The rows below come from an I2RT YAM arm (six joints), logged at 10 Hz.
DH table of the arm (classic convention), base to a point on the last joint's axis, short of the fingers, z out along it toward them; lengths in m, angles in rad. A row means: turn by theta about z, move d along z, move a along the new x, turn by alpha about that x. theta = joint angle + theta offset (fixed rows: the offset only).
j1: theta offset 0; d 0.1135; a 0.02; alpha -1.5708
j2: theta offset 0; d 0; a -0.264; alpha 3.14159
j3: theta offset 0.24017; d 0; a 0.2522; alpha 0
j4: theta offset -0.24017; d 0; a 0.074; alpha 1.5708
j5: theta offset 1.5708; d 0; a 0; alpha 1.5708
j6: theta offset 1.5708; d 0.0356; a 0; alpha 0
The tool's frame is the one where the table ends.
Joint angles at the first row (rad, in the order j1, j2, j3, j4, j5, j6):
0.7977, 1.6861, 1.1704, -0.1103, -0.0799, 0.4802
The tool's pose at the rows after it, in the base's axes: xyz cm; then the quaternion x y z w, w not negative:
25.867, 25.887, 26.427, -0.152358, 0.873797, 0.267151, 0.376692
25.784, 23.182, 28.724, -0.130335, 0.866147, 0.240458, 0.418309
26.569, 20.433, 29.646, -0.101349, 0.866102, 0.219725, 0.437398
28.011, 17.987, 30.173, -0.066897, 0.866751, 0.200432, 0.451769
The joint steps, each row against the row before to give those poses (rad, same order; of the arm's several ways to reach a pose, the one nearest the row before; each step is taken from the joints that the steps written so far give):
-0.0122, -0.0811, -0.0061, -0.0598, 0.0766, -0.0383
-0.0474, -0.0951, -0.0184, -0.0308, 0.0600, -0.0337
-0.0752, -0.0509, -0.0153, -0.0200, 0.0123, -0.0170
-0.0844, -0.0125, 0.0060, -0.0076, 0.0031, -0.0077

